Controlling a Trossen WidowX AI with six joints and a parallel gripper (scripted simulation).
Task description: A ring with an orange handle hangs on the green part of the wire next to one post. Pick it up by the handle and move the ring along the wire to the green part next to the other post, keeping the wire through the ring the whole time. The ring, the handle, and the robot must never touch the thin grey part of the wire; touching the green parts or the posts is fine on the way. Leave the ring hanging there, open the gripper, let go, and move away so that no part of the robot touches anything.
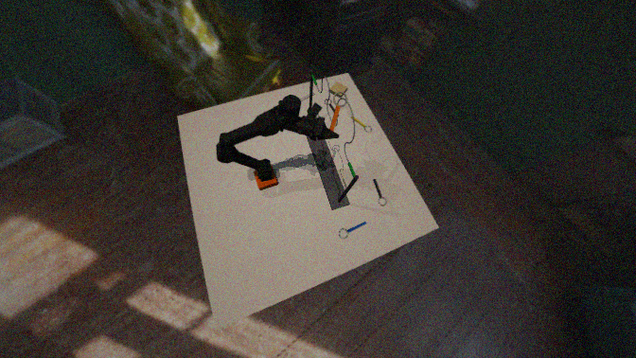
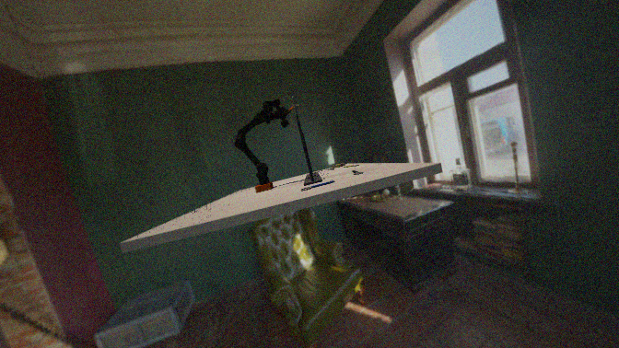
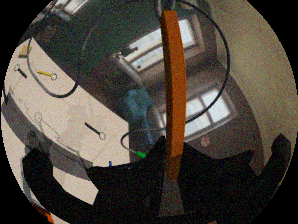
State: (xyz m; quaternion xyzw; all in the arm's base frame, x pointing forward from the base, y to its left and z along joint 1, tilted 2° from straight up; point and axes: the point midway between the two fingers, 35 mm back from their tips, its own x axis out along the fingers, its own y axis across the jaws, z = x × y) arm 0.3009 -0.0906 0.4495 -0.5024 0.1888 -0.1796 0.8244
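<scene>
Now: the ring with orange handle 80 mm to the left of my gripper tip, 40 mm above it and 20 mm ahead of it. Also, from my gripper tip: yellow-handled ring (480 mm below, 390 mm ahead, 310 mm to the left); blue-handled ring (480 mm below, 320 mm to the right, 40 mm ahead); black-handled ring (480 mm below, 290 mm ahead, 180 mm to the right).
</scene>
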